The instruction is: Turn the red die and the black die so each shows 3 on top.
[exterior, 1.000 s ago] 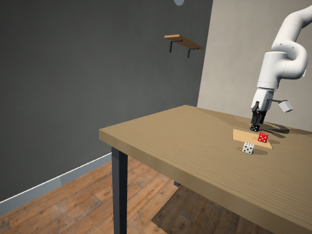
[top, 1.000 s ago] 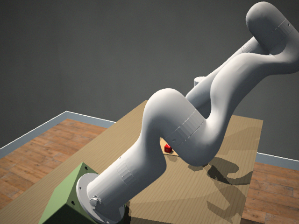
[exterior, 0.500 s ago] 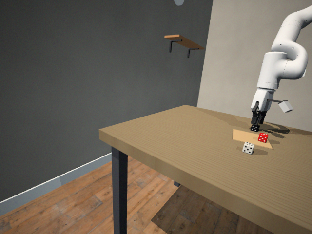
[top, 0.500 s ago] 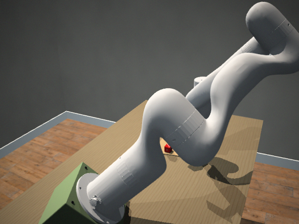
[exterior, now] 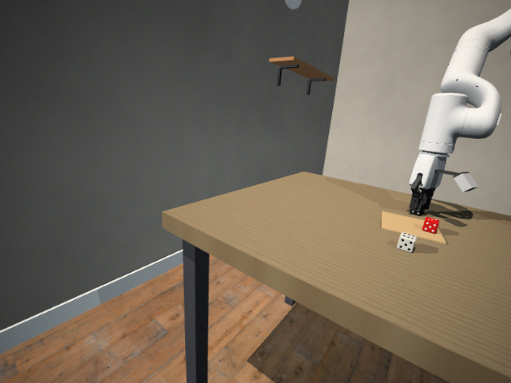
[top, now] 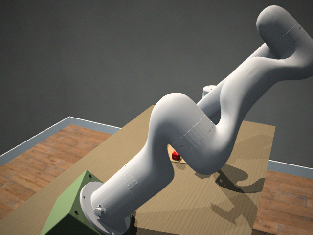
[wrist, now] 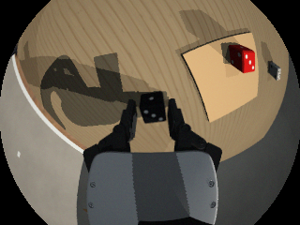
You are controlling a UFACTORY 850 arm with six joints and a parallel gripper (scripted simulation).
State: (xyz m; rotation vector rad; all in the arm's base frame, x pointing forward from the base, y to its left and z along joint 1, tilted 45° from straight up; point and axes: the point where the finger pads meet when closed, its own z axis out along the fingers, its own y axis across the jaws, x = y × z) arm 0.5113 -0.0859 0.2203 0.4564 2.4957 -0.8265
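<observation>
The black die is 2 cm below my hand. Round my hand: red die (2 cm behind, 14 cm to the left, 2 cm below); tan mat (2 cm ahead, 14 cm to the left, 3 cm below); white die (3 cm ahead, 29 cm to the left, 2 cm below).
</observation>
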